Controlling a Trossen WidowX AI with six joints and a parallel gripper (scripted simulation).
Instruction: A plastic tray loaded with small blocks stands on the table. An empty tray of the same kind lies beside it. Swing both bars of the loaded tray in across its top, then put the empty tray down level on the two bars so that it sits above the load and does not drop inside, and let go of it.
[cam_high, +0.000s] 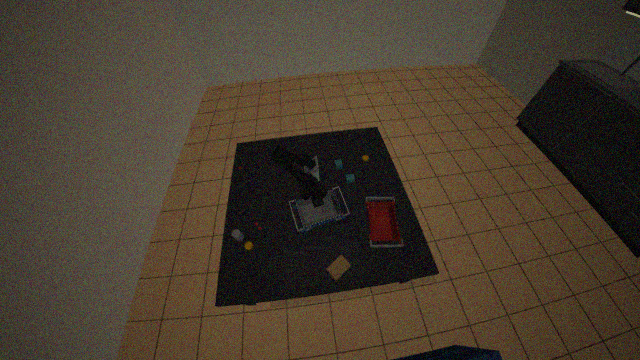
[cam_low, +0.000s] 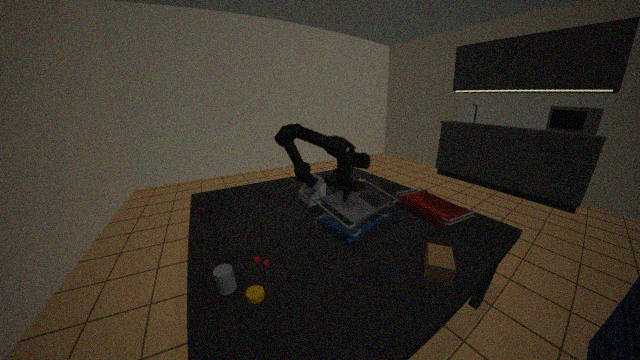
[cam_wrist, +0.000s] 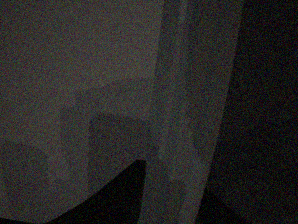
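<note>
Right now the grey tray is 80 mm ahead of my gripper tip, 20 mm to the left of it and 20 mm above it. Also, from my gripper tip: white disc: 140 mm ahead, 520 mm to the right, 70 mm below; then tan box: 420 mm ahead, 80 mm to the left, 80 mm below.
</note>
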